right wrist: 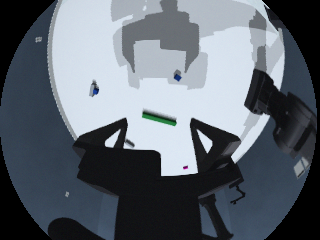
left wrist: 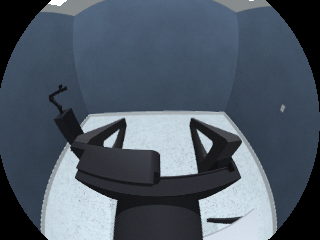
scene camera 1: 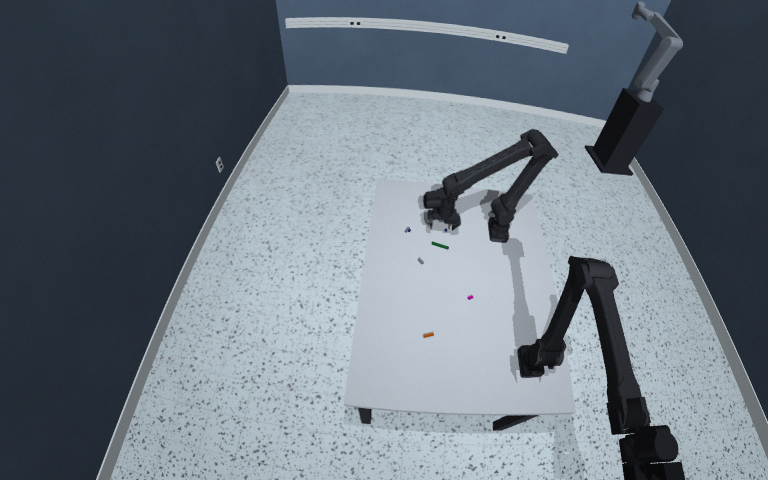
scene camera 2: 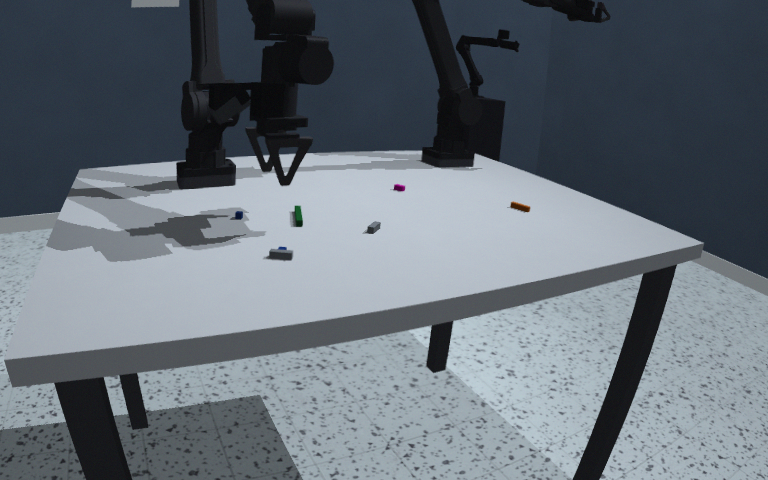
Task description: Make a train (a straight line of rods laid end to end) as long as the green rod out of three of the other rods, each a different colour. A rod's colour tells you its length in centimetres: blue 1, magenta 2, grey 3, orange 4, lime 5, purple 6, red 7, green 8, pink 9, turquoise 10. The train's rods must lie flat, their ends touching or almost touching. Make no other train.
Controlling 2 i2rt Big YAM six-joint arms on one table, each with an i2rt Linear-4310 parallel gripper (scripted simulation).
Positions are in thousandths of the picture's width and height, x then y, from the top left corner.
Labels:
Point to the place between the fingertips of my right gripper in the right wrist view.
495, 506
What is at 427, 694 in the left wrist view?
My left gripper.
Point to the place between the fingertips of my right gripper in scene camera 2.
At 359, 372

